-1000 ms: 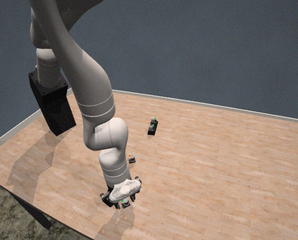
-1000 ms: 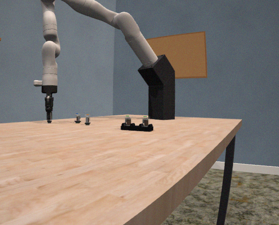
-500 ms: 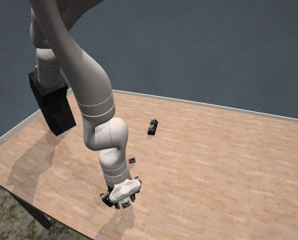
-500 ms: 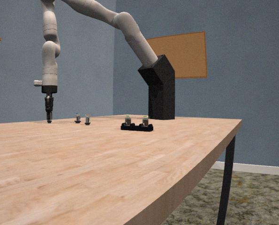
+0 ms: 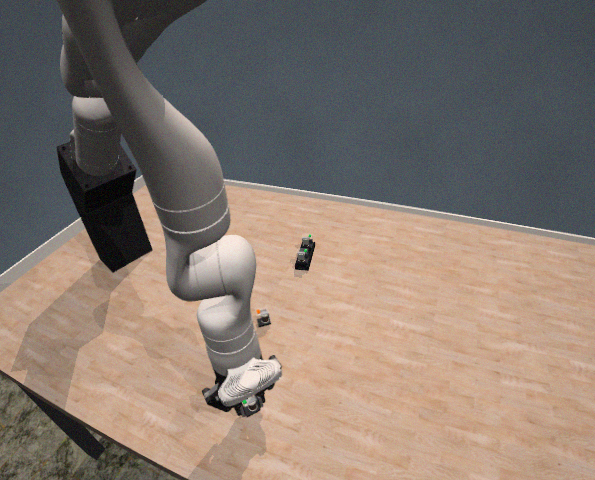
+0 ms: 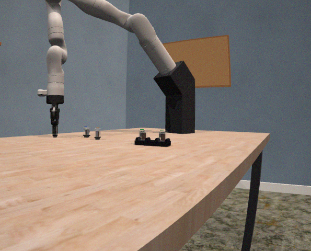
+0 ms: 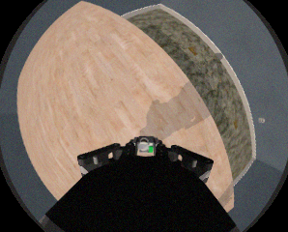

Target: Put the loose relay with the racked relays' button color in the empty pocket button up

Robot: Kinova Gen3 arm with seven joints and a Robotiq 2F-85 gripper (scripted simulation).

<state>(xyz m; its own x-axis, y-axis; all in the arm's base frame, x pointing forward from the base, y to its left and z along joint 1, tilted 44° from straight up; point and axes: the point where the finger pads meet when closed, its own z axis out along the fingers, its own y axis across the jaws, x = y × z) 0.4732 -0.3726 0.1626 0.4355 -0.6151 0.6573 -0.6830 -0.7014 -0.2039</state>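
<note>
My hand is 9 cm short of the black rack, 43 cm to the right of it and 2 cm above it. The rest, counted from my hand: orange-button relay (21 cm to the left, 1 cm below); blue-button relay (5 cm behind, 13 cm to the left, 1 cm below).
</note>
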